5 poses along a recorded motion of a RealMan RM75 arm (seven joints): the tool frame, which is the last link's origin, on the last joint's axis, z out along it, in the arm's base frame.
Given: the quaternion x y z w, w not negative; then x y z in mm.
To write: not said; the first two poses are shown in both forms.
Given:
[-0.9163 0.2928 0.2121 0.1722 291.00 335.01 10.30]
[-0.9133 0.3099 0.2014 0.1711 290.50 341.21 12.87]
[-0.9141 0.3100 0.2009 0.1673 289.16 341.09 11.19]
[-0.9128 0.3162 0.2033 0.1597 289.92 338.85 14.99]
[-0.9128 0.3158 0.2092 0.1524 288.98 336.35 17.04]
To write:
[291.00 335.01 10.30 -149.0 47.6 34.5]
[290.50 341.21 12.87 -148.6 50.4 32.8]
[289.16 341.09 11.19 -149.0 50.5 32.8]
[289.92 338.85 14.99 -149.4 51.8 33.3]
[288.98 336.35 17.04 -150.1 51.9 34.4]

